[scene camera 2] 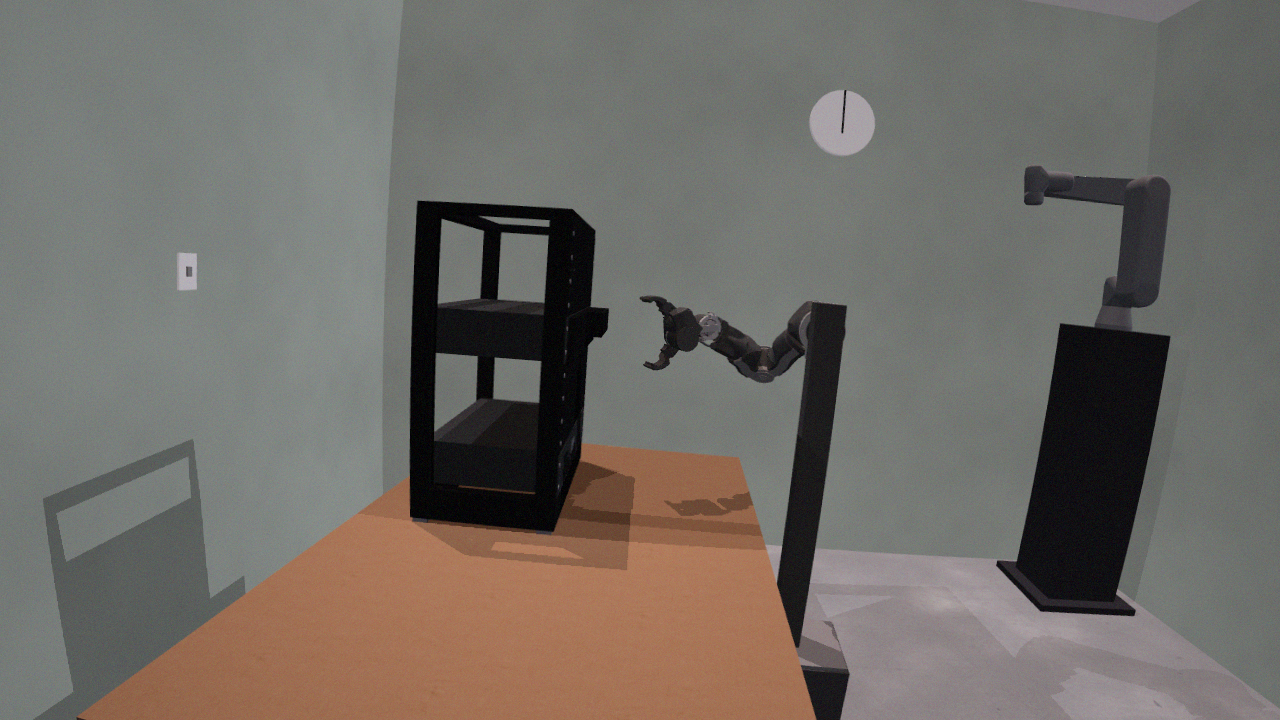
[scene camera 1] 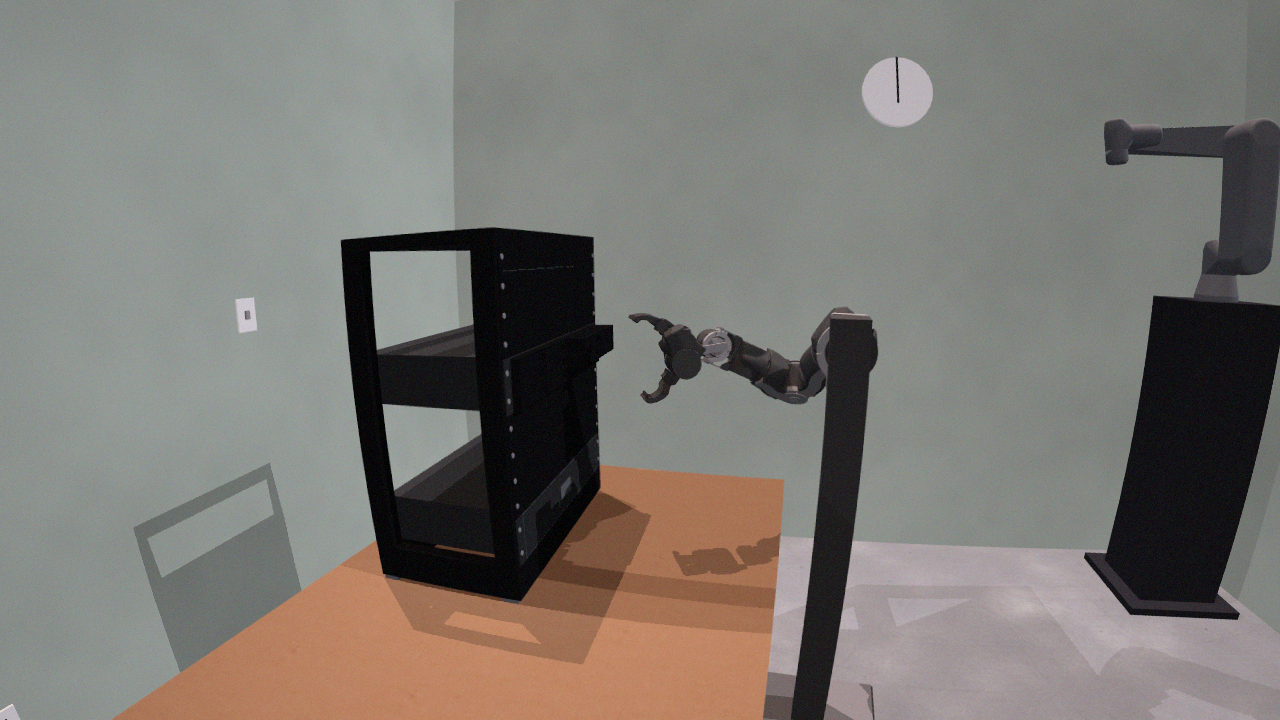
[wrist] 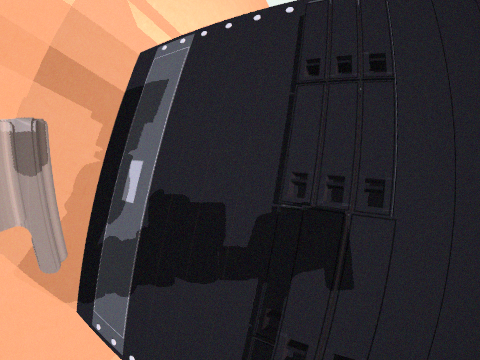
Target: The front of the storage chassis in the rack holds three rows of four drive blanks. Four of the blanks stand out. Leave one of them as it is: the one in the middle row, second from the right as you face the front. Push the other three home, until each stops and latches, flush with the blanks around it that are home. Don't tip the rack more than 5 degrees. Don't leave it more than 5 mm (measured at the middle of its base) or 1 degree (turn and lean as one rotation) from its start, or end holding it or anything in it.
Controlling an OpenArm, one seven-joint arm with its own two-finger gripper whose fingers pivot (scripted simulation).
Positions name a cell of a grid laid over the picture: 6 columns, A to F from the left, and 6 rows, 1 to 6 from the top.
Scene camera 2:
my gripper: D3
dark post: D3
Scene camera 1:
my gripper: C3
dark post: D3
